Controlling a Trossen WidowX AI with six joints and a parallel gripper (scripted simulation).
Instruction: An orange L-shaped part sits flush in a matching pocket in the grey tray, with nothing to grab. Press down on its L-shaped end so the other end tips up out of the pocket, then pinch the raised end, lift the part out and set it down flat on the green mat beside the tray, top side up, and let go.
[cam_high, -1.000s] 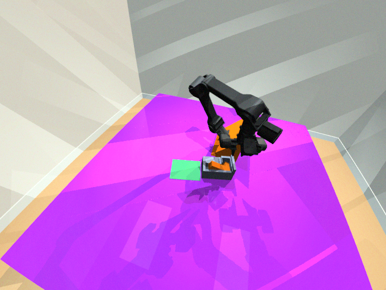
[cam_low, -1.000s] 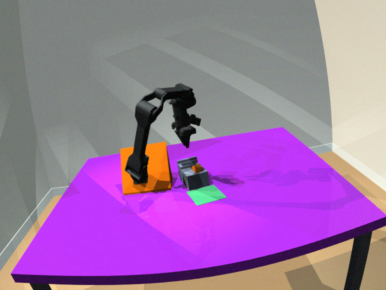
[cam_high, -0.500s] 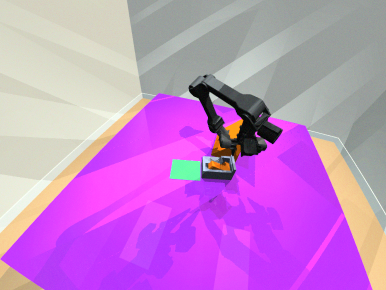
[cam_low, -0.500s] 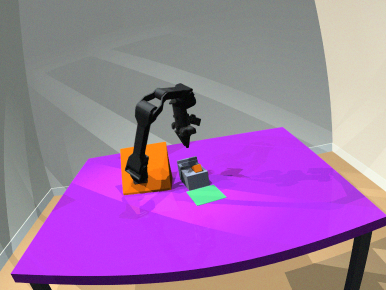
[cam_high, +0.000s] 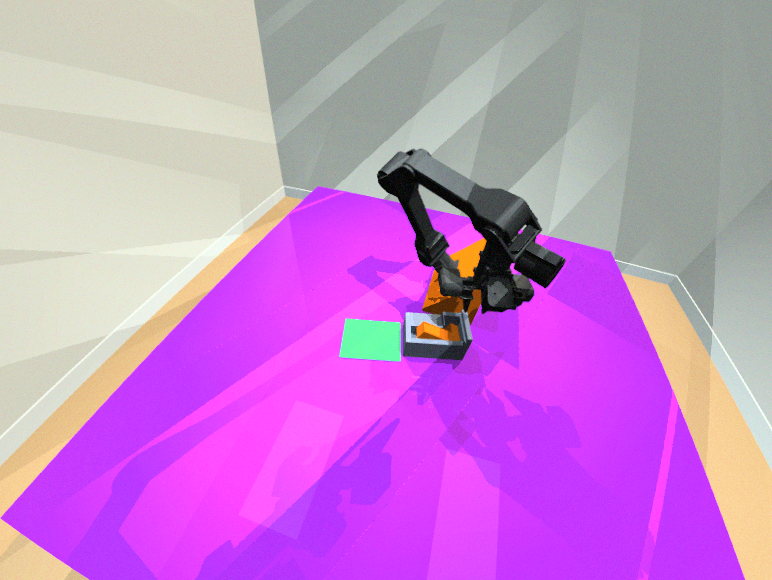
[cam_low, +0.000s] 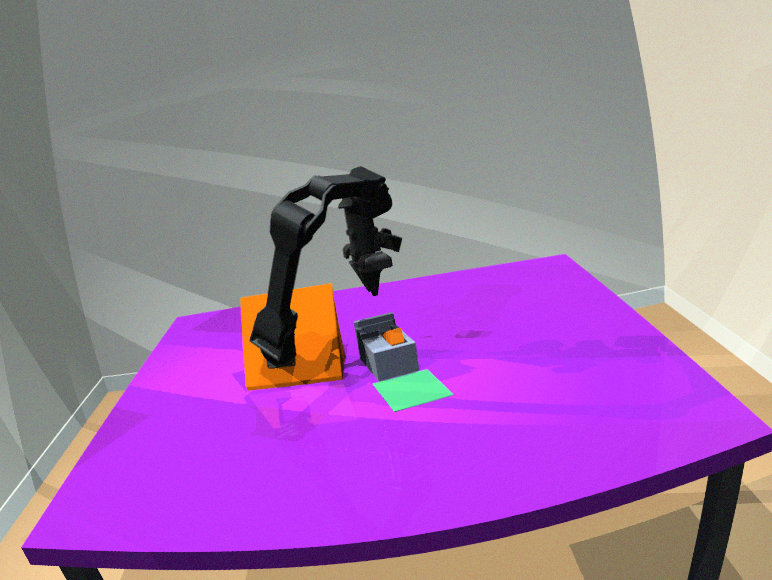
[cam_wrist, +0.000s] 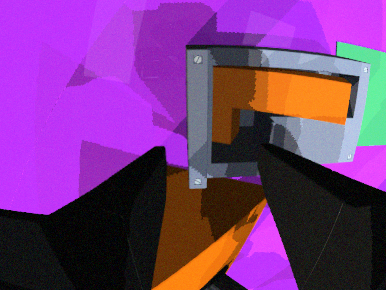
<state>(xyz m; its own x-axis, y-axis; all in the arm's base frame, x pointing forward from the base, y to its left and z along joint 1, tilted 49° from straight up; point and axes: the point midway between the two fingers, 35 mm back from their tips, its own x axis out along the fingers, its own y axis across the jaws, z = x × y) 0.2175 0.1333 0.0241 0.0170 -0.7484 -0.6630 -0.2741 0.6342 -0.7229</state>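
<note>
The orange L-shaped part is 10 cm below my gripper tip and 5 cm to the right of it. Round my gripper tip: green mat: 22 cm to the right, 16 cm below, 5 cm ahead.
</note>
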